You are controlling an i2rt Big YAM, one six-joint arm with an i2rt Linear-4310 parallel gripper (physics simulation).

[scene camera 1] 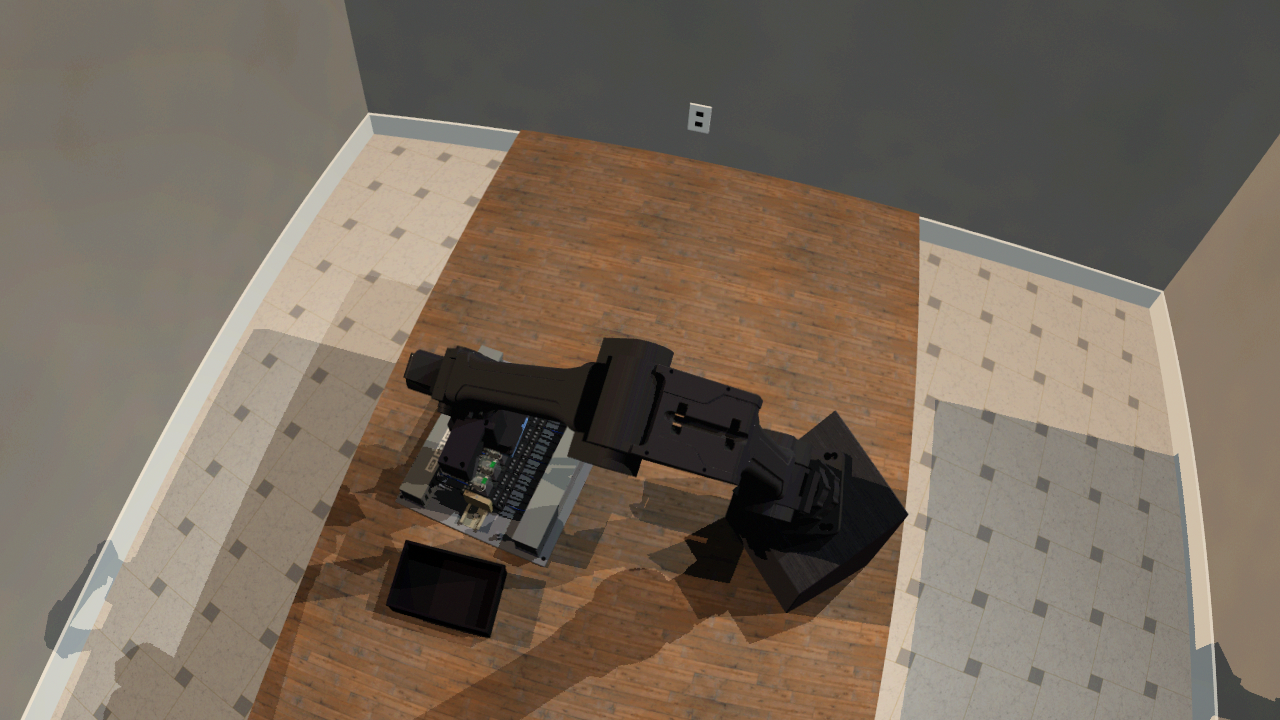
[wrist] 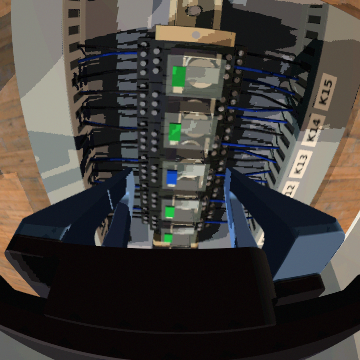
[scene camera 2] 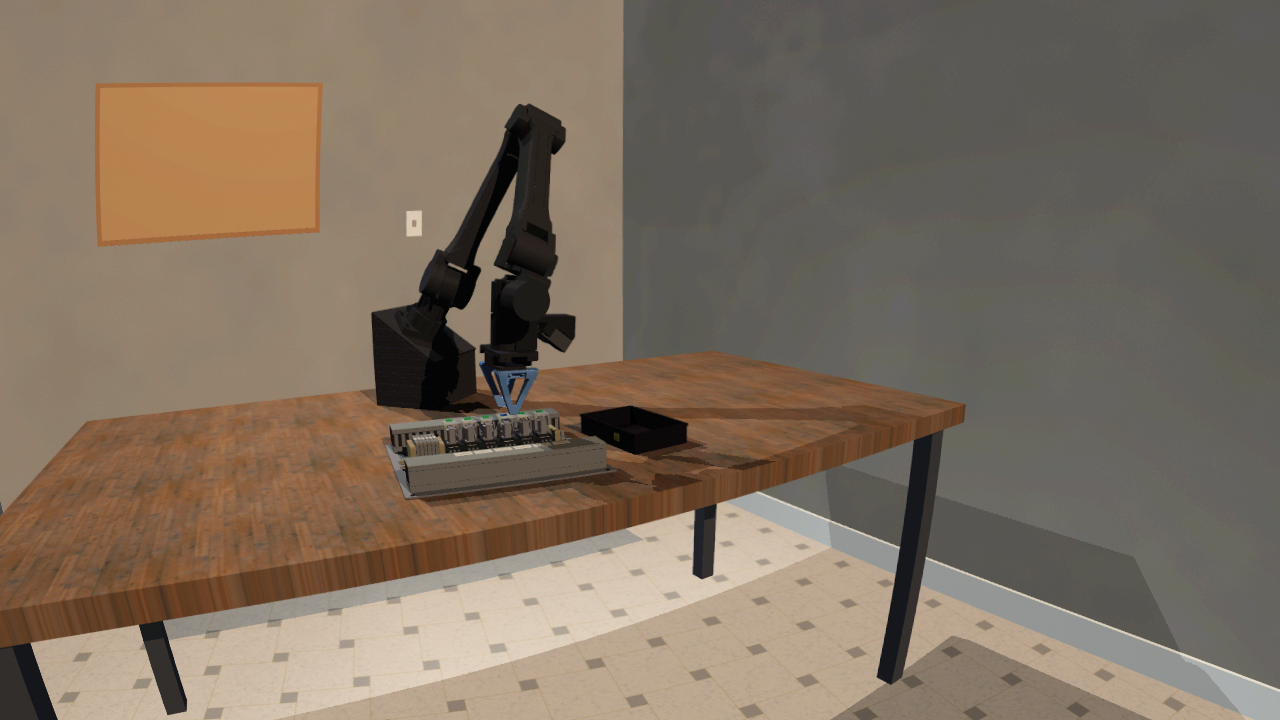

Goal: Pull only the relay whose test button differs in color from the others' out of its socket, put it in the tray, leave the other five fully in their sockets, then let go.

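Where they show: gripper, fingertip midpoint: (scene camera 1: pixel 496 448) (wrist: pixel 178 176) (scene camera 2: pixel 507 410); arm's base at its link origin: (scene camera 1: pixel 814 492) (scene camera 2: pixel 420 330).
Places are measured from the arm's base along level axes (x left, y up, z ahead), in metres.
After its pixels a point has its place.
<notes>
The relay with the blue test button (wrist: pixel 186 176) @(y -0.088, x 0.004, z 0.477 m) sits in the row, third from the far end in the wrist view. Relays with green buttons (wrist: pixel 196 75) @(y -0.088, x 0.065, z 0.484 m) (wrist: pixel 190 131) @(y -0.088, x 0.034, z 0.480 m) (wrist: pixel 182 208) @(y -0.088, x -0.023, z 0.474 m) stand on both sides of it in their sockets. My gripper (wrist: pixel 178 176) @(y -0.080, x 0.011, z 0.473 m) (scene camera 2: pixel 511 411) @(y -0.080, x 0.011, z 0.473 m) is partly open and empty. Its blue fingers point down, one on each side of the row, at about the blue-button relay; in scene camera 2 the tips are just over the row's top. The black tray (scene camera 1: pixel 394 573) @(y -0.121, x 0.245, z 0.568 m) (scene camera 2: pixel 657 439) @(y -0.138, x 0.233, z 0.568 m) stands beside the panel and holds nothing visible. In scene camera 1 the arm hides the gripper.
Grey wire ducts (scene camera 2: pixel 505 467) (wrist: pixel 37 100) run along both sides of the relay row. A tan end block (wrist: pixel 175 34) @(y -0.115, x 0.084, z 0.475 m) closes its far end, and wires loop out at both sides. Labels such as K15 (wrist: pixel 325 92) @(y -0.113, x 0.053, z 0.574 m) mark one duct. The arm's base block (scene camera 1: pixel 859 501) @(y 0.025, x 0.012, z -0.063 m) stands on the table (scene camera 2: pixel 223 483) @(y -0.156, x -0.459, z 0.403 m).
</notes>
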